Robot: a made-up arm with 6 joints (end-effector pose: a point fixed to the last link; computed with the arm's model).
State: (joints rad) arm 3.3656 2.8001 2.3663 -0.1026 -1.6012 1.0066
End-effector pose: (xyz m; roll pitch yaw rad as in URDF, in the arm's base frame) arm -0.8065 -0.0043 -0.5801 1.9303 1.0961 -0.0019
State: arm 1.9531 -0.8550 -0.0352 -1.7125 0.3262 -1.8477
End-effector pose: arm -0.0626 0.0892 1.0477 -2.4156 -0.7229 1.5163
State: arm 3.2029 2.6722 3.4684 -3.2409 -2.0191 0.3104
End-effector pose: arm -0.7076 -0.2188 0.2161 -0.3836 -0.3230 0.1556
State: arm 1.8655 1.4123 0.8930 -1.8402 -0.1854 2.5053
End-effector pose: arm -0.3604 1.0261 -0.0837 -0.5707 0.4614 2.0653
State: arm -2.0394 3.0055 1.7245 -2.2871 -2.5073 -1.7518
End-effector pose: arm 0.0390 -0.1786 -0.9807 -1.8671 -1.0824 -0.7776
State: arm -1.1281 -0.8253 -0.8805 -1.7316 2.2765 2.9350
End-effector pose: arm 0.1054 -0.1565 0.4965 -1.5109 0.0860 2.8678
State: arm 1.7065 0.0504 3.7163 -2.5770 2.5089 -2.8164
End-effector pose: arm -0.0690 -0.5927 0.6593 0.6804 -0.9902 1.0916
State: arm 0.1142 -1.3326 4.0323 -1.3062 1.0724 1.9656
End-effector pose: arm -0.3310 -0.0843 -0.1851 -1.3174 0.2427 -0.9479
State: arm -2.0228 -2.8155 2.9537 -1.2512 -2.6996 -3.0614
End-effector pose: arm -0.1747 -0.2332 -0.7586 -1.1454 -0.3335 0.6745
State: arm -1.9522 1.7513 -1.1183 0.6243 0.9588 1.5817
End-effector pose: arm -0.1353 0.0462 -0.0953 0.3755 0.9174 0.2833
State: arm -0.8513 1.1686 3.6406 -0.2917 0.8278 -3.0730
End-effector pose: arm -0.0684 -0.1776 0.9717 0.1609 0.1336 2.5056
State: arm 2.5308 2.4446 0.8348 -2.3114 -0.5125 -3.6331
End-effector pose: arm -0.2645 0.0403 -0.8265 0.5530 1.0838 -2.8682
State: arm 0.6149 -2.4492 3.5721 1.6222 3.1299 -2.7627
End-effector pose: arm 0.2233 0.1688 -0.1832 1.2464 -0.2613 -2.5388
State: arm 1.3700 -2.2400 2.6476 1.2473 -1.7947 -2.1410
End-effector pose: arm 0.0139 -0.2120 -0.7030 -0.8322 -0.1654 -0.5569
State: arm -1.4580 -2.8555 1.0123 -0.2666 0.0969 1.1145
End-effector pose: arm -0.2462 0.6661 -0.6978 2.3198 0.8194 1.7209
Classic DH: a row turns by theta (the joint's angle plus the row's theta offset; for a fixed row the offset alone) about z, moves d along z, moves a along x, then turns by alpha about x. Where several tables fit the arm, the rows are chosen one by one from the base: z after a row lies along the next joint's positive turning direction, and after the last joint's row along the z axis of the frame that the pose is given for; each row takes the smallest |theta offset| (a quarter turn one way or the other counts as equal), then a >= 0, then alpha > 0; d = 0 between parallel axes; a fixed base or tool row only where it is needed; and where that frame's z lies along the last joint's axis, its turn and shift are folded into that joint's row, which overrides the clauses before.
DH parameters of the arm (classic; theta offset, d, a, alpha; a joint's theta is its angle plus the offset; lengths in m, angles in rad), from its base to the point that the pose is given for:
joint 1: 0 0.2885 0 -1.5708
joint 2: -1.5708 0 0.615 3.1416
joint 3: 0 0 0 -1.5708
joint 4: 0 -0.649 0 1.5708
joint 5: 0 0.1759 0 -1.5708
joint 6: 1.5708 0 0 1.5708
tool (fixed): -1.5708 0 0 0

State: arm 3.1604 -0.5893 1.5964 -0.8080 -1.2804 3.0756
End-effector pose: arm 0.6099 0.1330 1.4032 2.6498 -0.6634 -2.0488
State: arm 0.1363 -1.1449 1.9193 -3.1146 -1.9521 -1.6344
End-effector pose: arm -1.2195 0.0102 0.5975 -1.4175 1.2658 0.2198
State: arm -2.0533 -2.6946 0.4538 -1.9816 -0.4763 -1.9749
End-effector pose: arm 0.4872 0.7788 -0.1092 0.7705 0.1903 0.6459
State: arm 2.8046 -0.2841 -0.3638 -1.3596 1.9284 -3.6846
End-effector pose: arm -0.4228 0.1872 0.6557 -1.0293 -0.2255 0.8848
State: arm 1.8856 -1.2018 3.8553 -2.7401 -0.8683 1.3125
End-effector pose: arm -0.0242 -0.4485 -0.1237 1.6864 0.3798 2.2125
